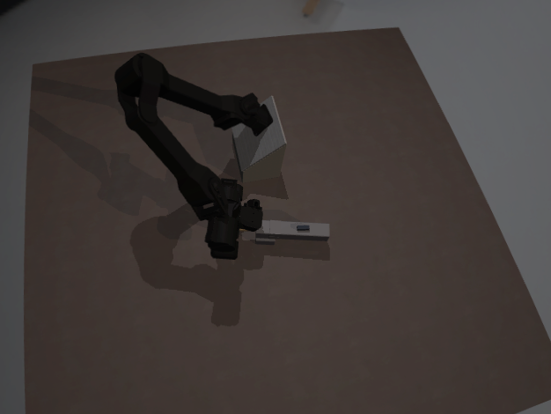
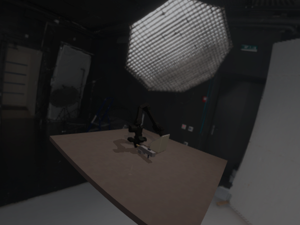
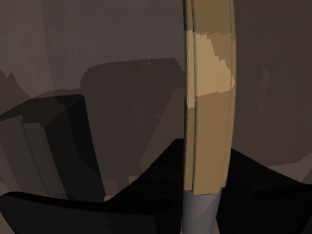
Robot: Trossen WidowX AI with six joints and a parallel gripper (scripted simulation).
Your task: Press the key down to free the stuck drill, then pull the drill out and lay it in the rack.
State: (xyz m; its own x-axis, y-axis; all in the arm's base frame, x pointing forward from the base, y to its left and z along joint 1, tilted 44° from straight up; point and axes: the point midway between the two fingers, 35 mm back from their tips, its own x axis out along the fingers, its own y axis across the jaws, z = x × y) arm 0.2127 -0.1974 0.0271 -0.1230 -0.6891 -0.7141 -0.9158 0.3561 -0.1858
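Right now the drill is 4 cm to the left of my gripper tip, 4 cm above it and 2 cm ahead of it. Also, from my gripper tip: dark key 17 cm to the left, 7 cm ahead, 4 cm above; grey rack 7 cm behind, 2 cm to the left, 1 cm above; long pale grey block 15 cm to the left, 6 cm ahead, 4 cm above.
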